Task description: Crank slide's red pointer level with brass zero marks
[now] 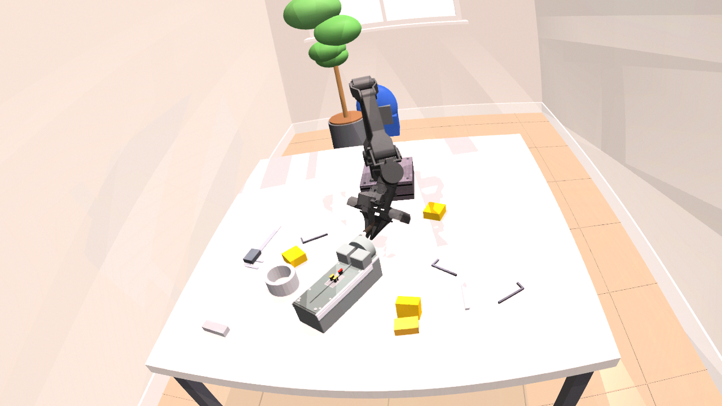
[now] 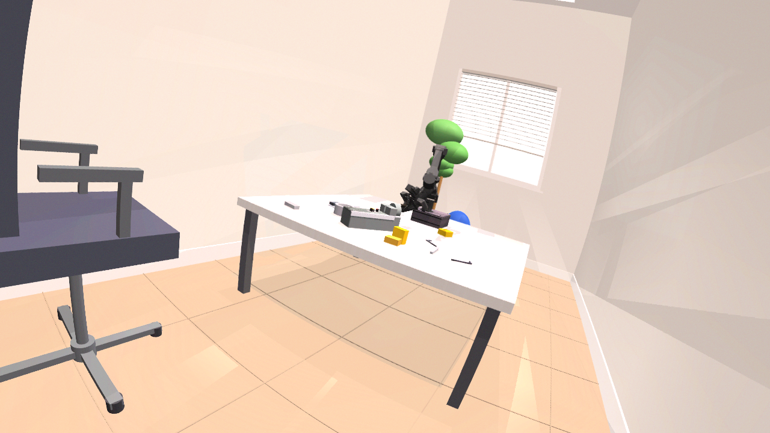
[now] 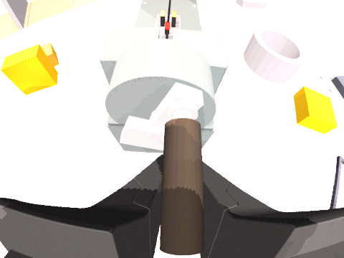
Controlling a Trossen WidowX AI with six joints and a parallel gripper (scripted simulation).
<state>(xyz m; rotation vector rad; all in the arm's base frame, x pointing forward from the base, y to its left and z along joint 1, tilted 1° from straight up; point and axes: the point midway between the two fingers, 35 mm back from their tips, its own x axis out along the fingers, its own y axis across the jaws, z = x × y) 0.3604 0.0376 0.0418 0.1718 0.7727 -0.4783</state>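
Now: the brown crank handle 1 cm behind my gripper tip, 1 cm to the left of it and 3 cm above it. Also, from my gripper tip: red pointer: 13 cm ahead, 5 cm to the right, 1 cm below.
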